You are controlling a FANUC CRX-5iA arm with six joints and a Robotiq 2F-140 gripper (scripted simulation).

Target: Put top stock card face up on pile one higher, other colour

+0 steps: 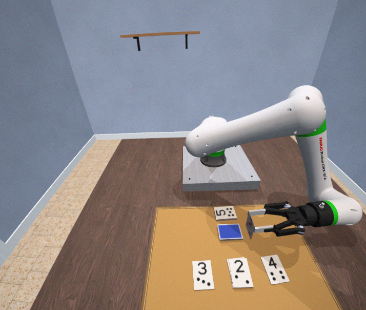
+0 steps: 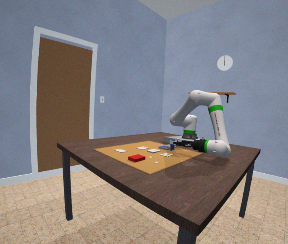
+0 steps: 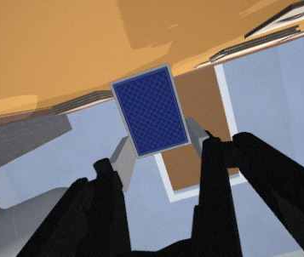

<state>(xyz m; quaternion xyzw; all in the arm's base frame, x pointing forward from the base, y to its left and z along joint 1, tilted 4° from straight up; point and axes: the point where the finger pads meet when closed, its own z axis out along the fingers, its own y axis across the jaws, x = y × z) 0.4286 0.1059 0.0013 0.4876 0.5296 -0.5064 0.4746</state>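
My hand is 3 cm to the left of the card and 3 cm above it. The rest, counted from my hand: tan card cloth 19 cm ahead, 11 cm to the right, 9 cm below; red box 40 cm ahead, 6 cm below, 3 cm to the right.
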